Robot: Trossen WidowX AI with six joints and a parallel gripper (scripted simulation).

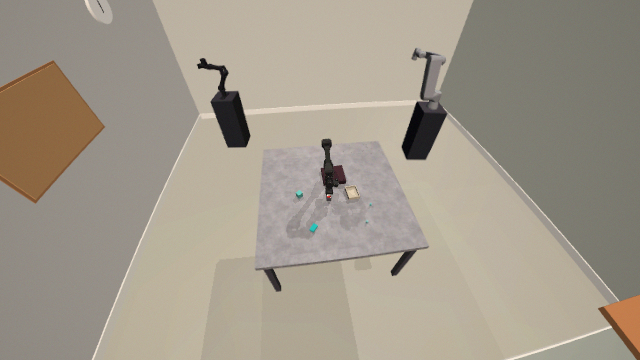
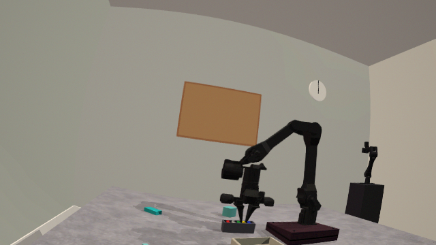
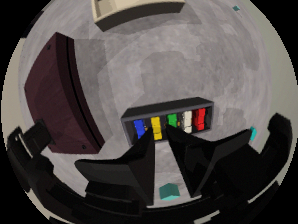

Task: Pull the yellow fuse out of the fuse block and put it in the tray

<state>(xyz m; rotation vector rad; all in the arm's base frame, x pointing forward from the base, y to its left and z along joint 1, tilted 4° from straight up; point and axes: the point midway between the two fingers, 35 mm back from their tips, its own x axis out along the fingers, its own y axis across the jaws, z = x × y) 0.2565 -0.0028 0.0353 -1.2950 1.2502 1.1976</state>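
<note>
My gripper tip is now 10 mm above the yellow fuse. From my gripper tip the other things lie so: beige tray (210 mm to the left, 40 mm below, 10 mm behind); flat teal bar (340 mm ahead, 120 mm to the right, 30 mm below); teal cube (260 mm to the right, 20 mm below, 20 mm ahead).
</note>
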